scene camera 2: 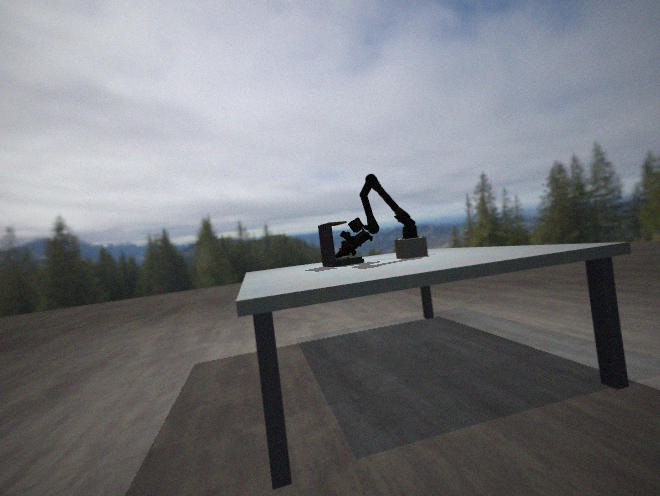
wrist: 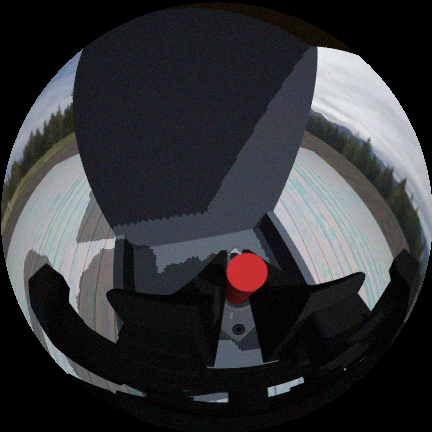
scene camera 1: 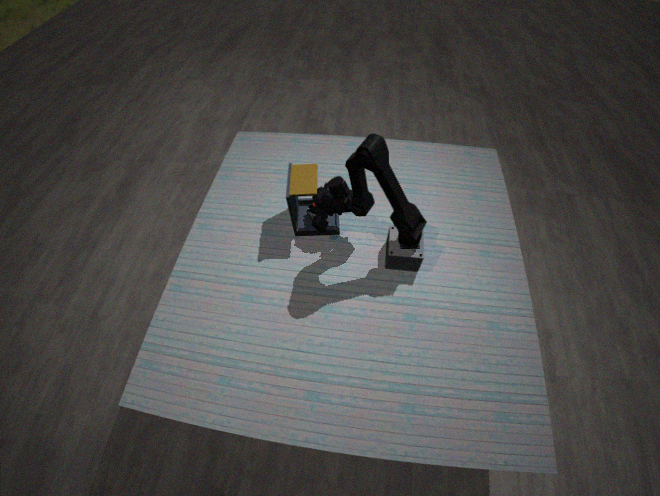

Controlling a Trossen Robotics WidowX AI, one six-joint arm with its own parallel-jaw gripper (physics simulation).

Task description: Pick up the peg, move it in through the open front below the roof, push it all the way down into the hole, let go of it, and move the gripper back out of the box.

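Places are measured from the arm's base along level axes (x ahead, y left, z up), in metres.
Pixels of known places: gripper, between the fingertips: (scene camera 2: 335,257) (wrist: 234,255) (scene camera 1: 308,209); arm's base, origin of its link: (scene camera 2: 410,237) (scene camera 1: 409,240).
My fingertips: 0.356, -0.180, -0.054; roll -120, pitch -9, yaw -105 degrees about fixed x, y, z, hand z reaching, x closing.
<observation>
For each thing: its top centre in the pictures, then the offset to it from my fingertips, as dx, dy, dz. "spot": a spot on its surface instead. Level surfaces: height alone.
- red peg, centre of its top: (wrist: 262,261) (scene camera 1: 314,202) -0.026, +0.008, +0.046
- pale hole plate, centre of its top: (wrist: 237,290) -0.024, +0.004, -0.003
- dark box, centre of its top: (scene camera 1: 312,178) (scene camera 2: 338,222) -0.032, +0.013, +0.180
- yellow roof, a spot on its surface: (scene camera 1: 303,179) spot: -0.002, +0.019, +0.179
- striped table, height of its surface: dz -0.045
The red peg (scene camera 1: 314,204) (scene camera 2: 343,249) (wrist: 247,272) stands between the fingers of my gripper (scene camera 1: 315,213) (scene camera 2: 339,255) (wrist: 234,255), which is shut on it. In the wrist view the peg leans relative to the fingers, its round top towards the right finger. Its lower end meets the pale hole plate (wrist: 245,317); the hole is hidden, and how deep the peg sits cannot be told. The gripper reaches in through the open front of the dark box (scene camera 1: 316,233) (scene camera 2: 327,245), low over its floor. The yellow roof (scene camera 1: 303,179) is above and behind the fingers.
The box's tall dark back wall (wrist: 175,125) rises beyond the fingers in the wrist view. Low rims (wrist: 124,270) (wrist: 285,245) run along both sides of its floor. The arm's base block (scene camera 1: 403,261) (scene camera 2: 410,248) stands to the right on the striped table (scene camera 1: 341,362) (scene camera 2: 453,261).
</observation>
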